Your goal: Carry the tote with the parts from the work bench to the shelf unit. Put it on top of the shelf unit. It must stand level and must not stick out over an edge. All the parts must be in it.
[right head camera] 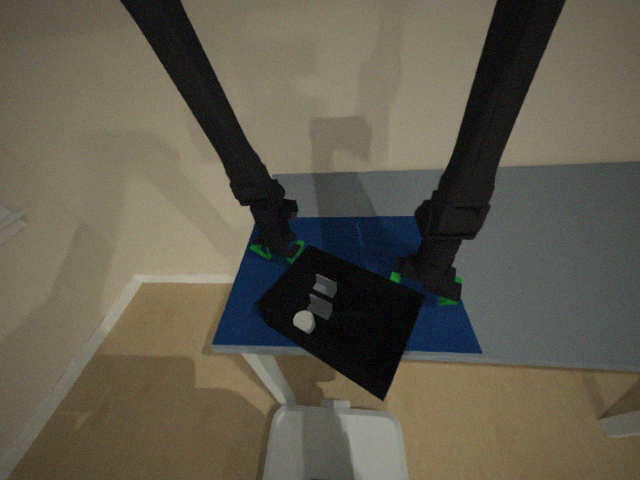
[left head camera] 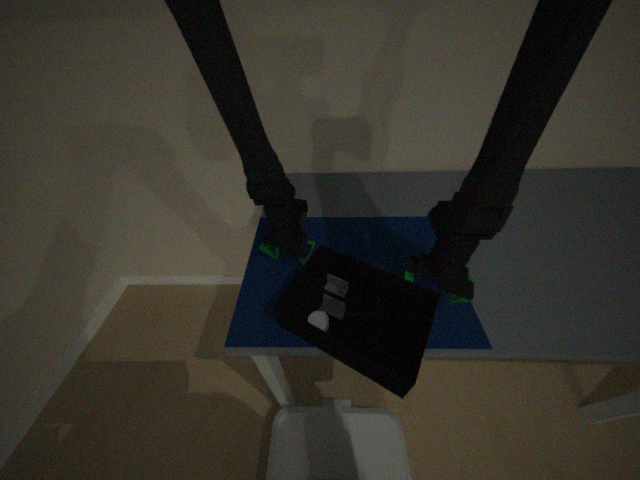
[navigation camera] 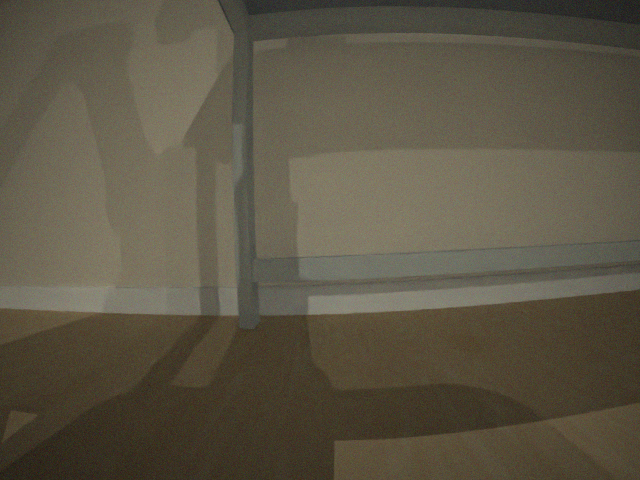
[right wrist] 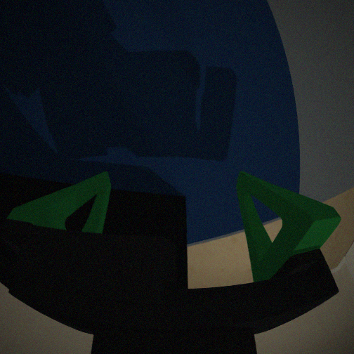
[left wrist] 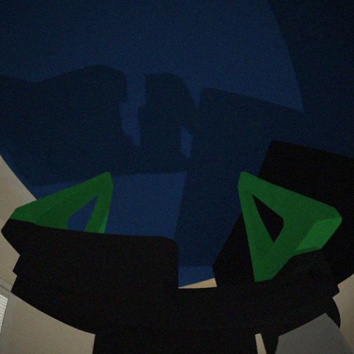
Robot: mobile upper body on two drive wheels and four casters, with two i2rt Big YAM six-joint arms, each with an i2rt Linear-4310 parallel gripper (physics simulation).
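Frame: origin at the left arm's base, x ahead, y left, z up, level; centimetres.
Where they show: left gripper, fingertip midpoint: (right head camera: 283, 262) (left head camera: 292, 262).
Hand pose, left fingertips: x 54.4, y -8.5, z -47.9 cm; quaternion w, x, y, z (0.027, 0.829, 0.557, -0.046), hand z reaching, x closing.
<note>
After its pixels a point has its place.
The black tote (left head camera: 382, 372) @(y -28.7, x 23.9, z -42.3 cm) (right head camera: 361, 374) @(y -28.9, x 23.8, z -42.1 cm) (left wrist: 300, 170) (right wrist: 145, 215) lies turned at an angle over the blue mat, one corner showing past the bench's lower edge. In it are two grey angled parts, one (left head camera: 337, 285) @(y -21.4, x 46.5, z -47.9 cm) (right head camera: 325, 285) @(y -21.1, x 46.6, z -48.0 cm) above the other (left head camera: 333, 306) @(y -20.2, x 40.4, z -48.0 cm) (right head camera: 321, 306) @(y -20.4, x 40.4, z -47.8 cm), and a whitish round part (left head camera: 318, 320) @(y -16.6, x 36.1, z -46.7 cm) (right head camera: 303, 321) @(y -16.5, x 35.8, z -46.7 cm). My left gripper (left head camera: 288, 253) @(y -8.5, x 54.4, z -48.0 cm) (right head camera: 279, 253) @(y -8.5, x 54.4, z -48.0 cm) (left wrist: 174, 178) is open, one finger beside the tote's upper left corner. My right gripper (left head camera: 434, 287) @(y -43.7, x 43.1, z -46.5 cm) (right head camera: 422, 289) @(y -43.7, x 43.1, z -46.5 cm) (right wrist: 173, 178) is open at the tote's upper right corner. The shelf unit is not recognisable.
The blue mat (left head camera: 248, 320) @(y 0.8, x 37.3, z -49.4 cm) (right head camera: 237, 320) @(y 0.5, x 37.0, z -49.4 cm) lies on the grey work bench (left head camera: 558, 258) @(y -85.4, x 57.3, z -49.6 cm) (right head camera: 547, 258) @(y -81.7, x 57.6, z -49.6 cm). A bench leg (navigation camera: 245, 155) @(y -1.5, x 97.2, z -95.9 cm) and a low crossbar (navigation camera: 413, 263) @(y -43.5, x 98.3, z -125.6 cm) stand before the wall. My pale base (left head camera: 377, 439) @(y -37.8, x 21.8, z -115.0 cm) (right head camera: 361, 439) @(y -32.6, x 22.3, z -115.0 cm) shows below the bench.
</note>
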